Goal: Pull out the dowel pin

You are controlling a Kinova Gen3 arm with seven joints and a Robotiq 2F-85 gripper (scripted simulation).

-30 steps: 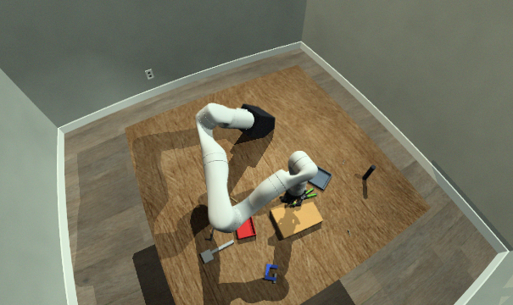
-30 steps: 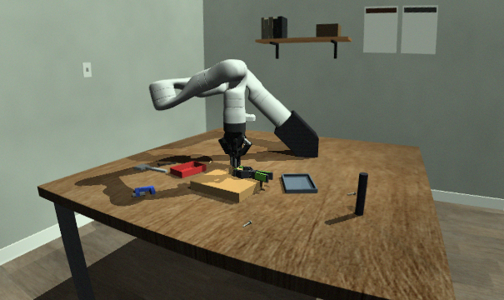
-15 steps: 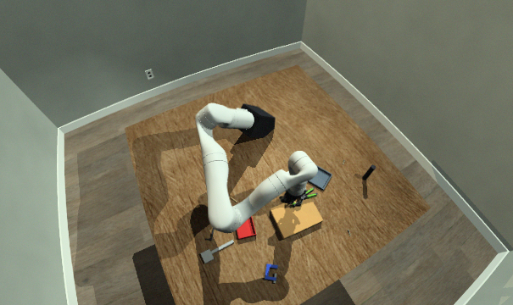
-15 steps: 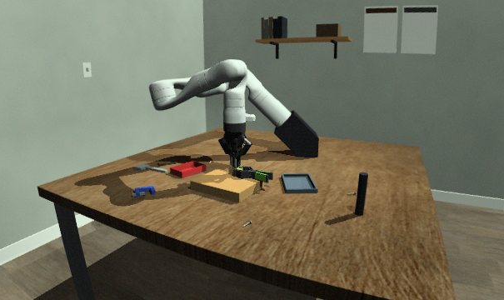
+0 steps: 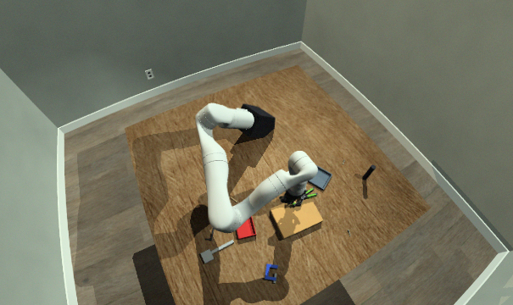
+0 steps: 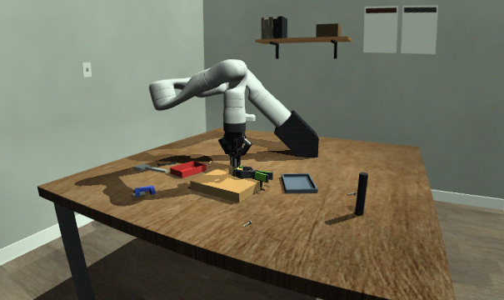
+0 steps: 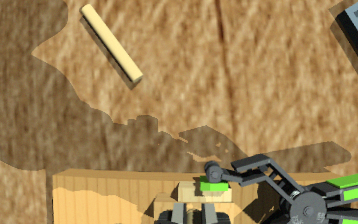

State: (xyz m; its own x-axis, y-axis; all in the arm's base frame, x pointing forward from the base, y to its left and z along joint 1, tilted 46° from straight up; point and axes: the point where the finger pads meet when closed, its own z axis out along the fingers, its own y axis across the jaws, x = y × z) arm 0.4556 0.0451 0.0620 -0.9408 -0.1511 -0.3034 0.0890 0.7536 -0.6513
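Now: hand 20 mm above the dowel pin. From my hand the other things lie so: thin pale stick 120 mm behind, 70 mm below, 50 mm to the right; small wooden block 40 mm below; tan bench board 60 mm ahead, 50 mm below.
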